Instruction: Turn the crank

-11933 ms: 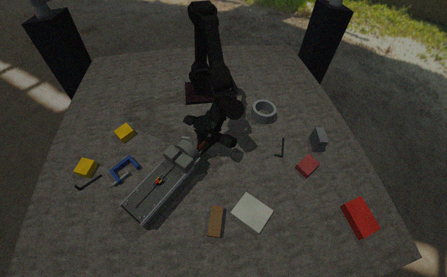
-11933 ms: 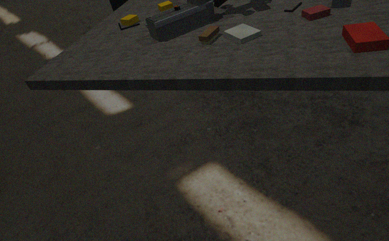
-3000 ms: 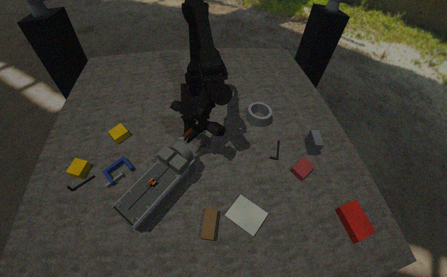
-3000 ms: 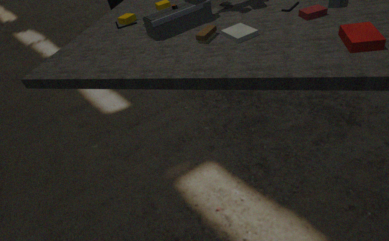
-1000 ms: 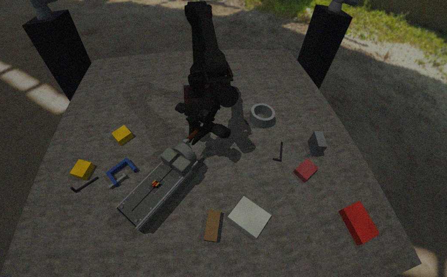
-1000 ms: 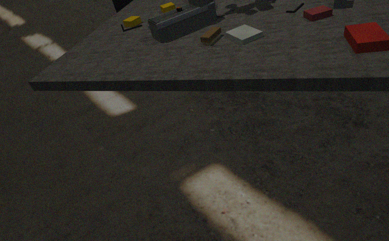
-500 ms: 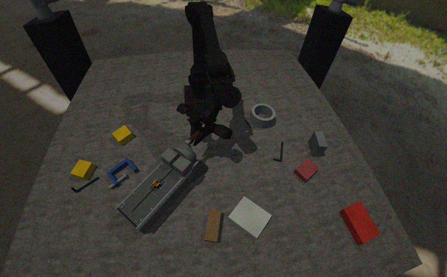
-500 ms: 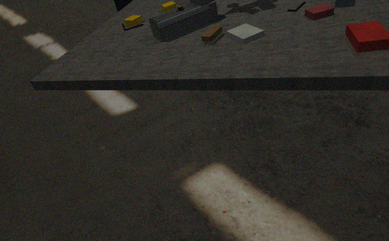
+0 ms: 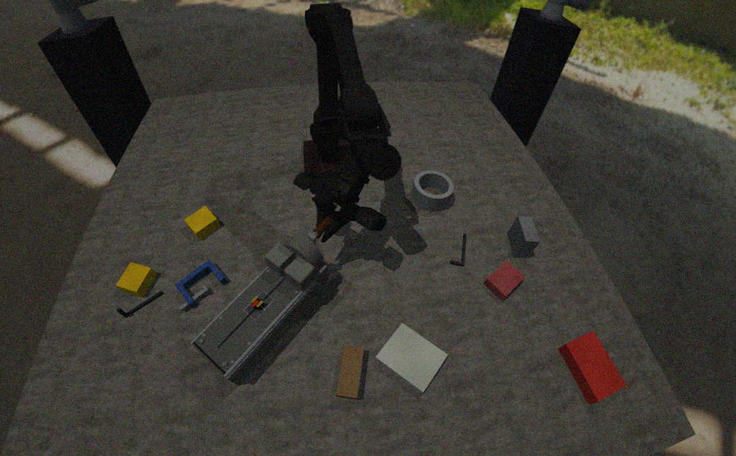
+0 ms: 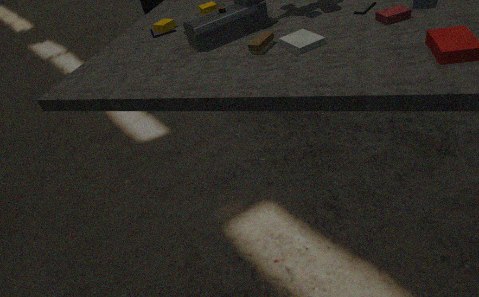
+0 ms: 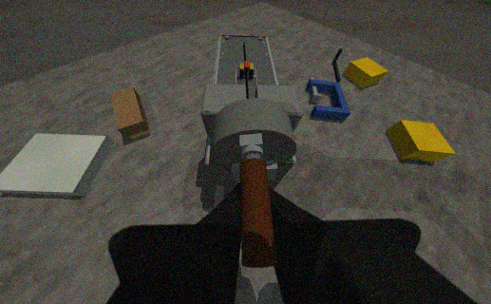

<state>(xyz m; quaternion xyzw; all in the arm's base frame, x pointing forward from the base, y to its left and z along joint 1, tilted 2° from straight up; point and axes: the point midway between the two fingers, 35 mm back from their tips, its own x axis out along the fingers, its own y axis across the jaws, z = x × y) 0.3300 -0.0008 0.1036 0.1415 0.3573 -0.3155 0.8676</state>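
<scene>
Now: gripper tip 130 mm short of the red pointer, 110 mm to the left of it and 10 mm above it. The rest, counted from my gripper tip: white plate 210 mm ahead, 160 mm to the left, 80 mm below; then brown crank handle 30 mm above, 10 mm to the left, 10 mm behind; then brown block 230 mm ahead, 80 mm below, 50 mm to the left.
</scene>
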